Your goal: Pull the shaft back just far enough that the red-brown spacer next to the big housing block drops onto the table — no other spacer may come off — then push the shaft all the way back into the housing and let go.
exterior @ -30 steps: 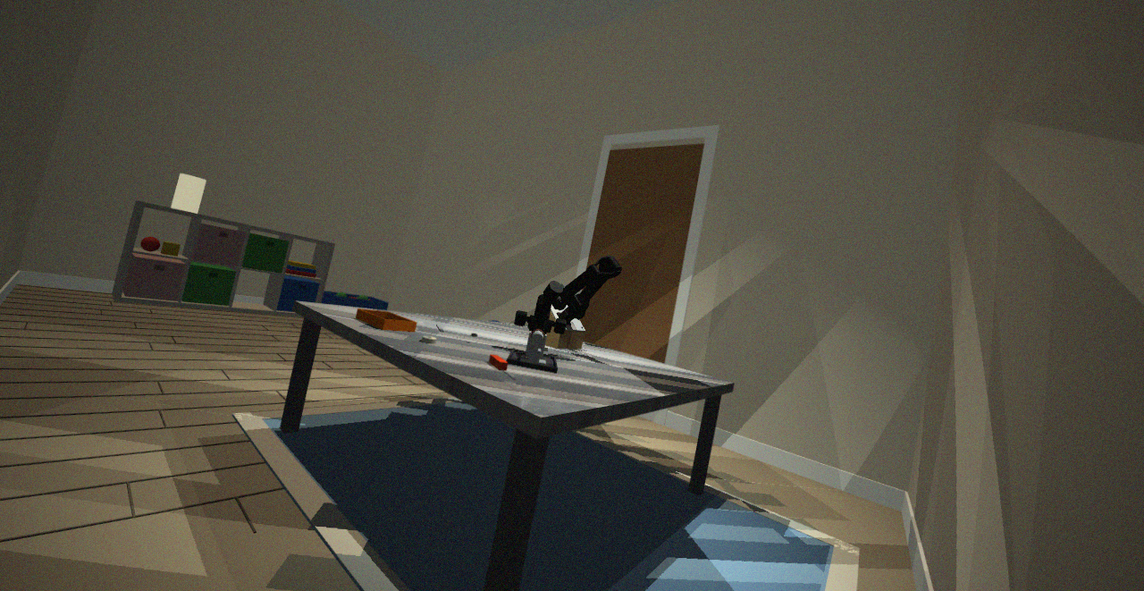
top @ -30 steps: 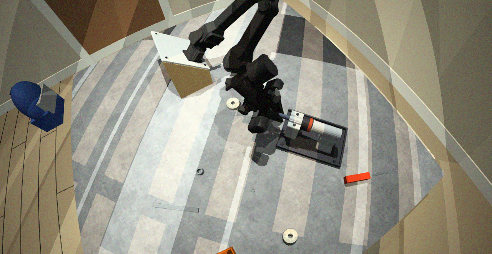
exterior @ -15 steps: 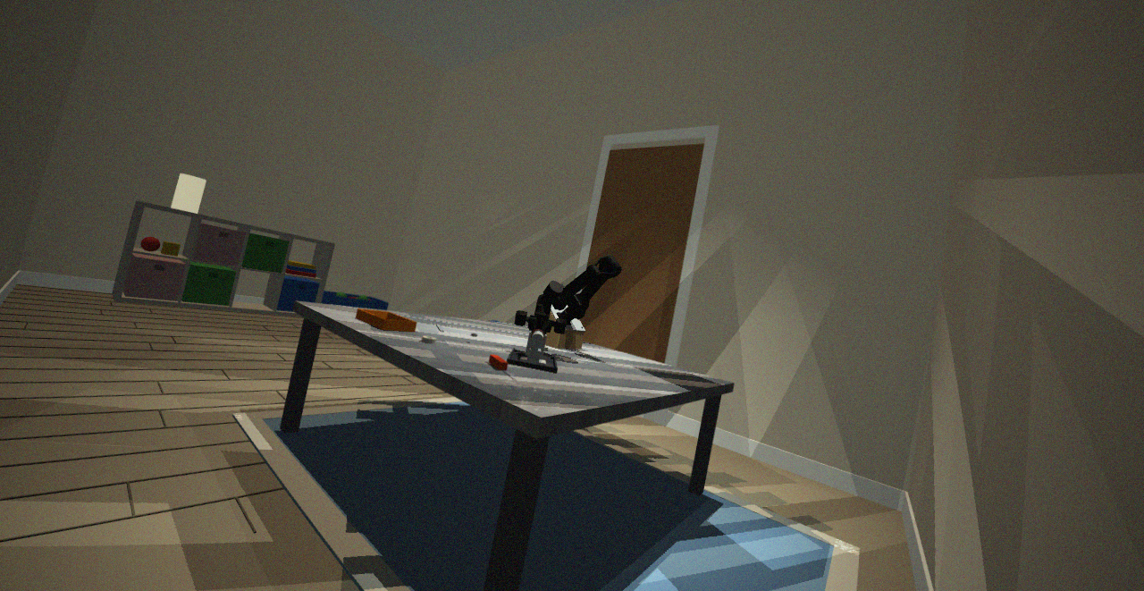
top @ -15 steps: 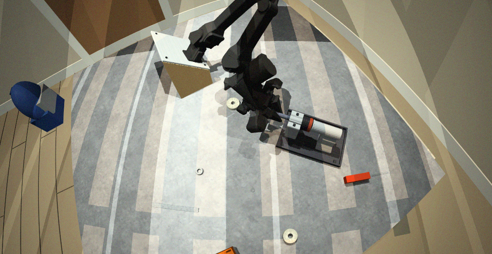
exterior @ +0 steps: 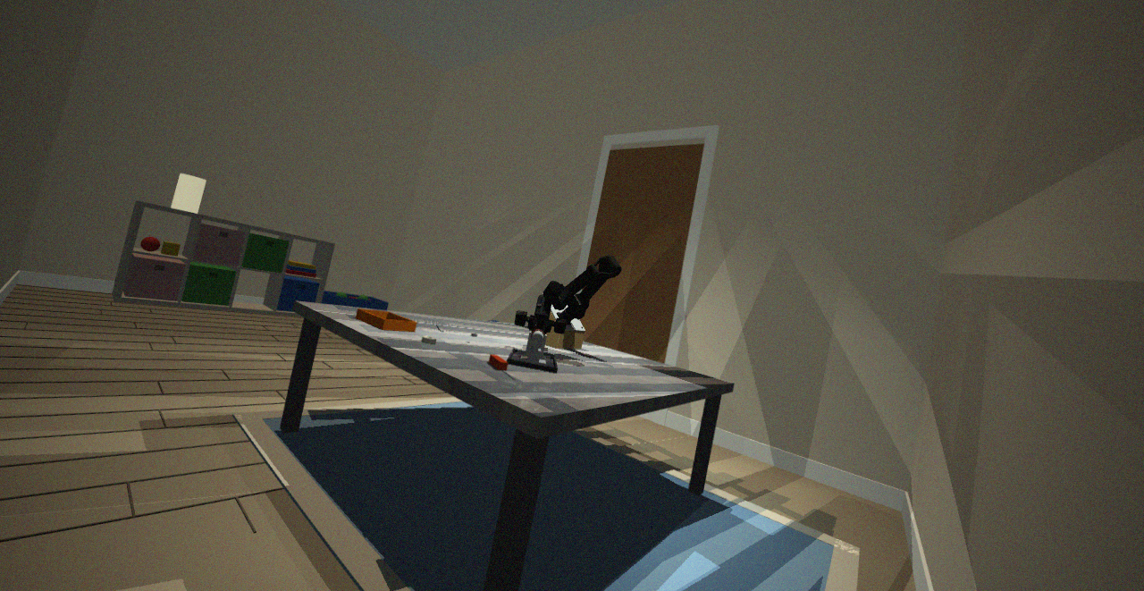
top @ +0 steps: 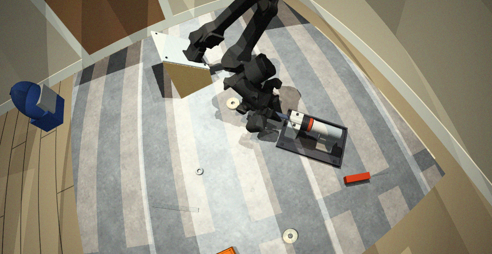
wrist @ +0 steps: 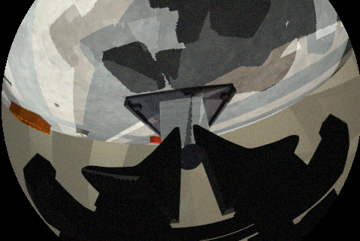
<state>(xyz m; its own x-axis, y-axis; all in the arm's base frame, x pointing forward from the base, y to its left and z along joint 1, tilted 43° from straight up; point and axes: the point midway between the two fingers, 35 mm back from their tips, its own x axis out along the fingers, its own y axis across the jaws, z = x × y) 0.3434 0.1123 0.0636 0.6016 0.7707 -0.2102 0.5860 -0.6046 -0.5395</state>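
The blue-grey shaft lies 30 mm ahead of my gripper tip, 20 mm to the left of it and 20 mm above it. From my gripper tip the other things lie so: fixture 110 mm ahead, 80 mm to the left, 10 mm below; then white washer 170 mm behind, 90 mm to the right, 50 mm below; then red-brown spacer 70 mm ahead, 50 mm to the left, 20 mm above.
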